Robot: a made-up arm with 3 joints. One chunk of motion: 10 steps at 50 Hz.
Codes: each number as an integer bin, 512 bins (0 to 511) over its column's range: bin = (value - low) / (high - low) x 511, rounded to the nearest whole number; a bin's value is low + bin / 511 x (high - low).
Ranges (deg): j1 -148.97..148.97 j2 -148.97..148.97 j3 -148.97..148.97
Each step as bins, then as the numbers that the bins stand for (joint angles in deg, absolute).
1 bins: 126 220 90
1 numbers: -75.51 -20.70 -96.50
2 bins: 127 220 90
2 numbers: -74.92 -20.70 -96.50
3 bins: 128 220 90
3 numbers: -74.34 -20.70 -96.50
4 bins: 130 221 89
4 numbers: -73.17 -20.12 -97.08
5 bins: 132 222 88
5 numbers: -72.01 -19.53 -97.66
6 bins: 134 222 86
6 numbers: -70.84 -19.53 -98.83
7 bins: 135 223 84
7 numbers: -70.26 -18.95 -99.99
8 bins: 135 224 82
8 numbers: -70.26 -18.37 -101.16
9 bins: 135 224 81
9 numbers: -70.26 -18.37 -101.74
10 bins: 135 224 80
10 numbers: -70.26 -18.37 -102.33
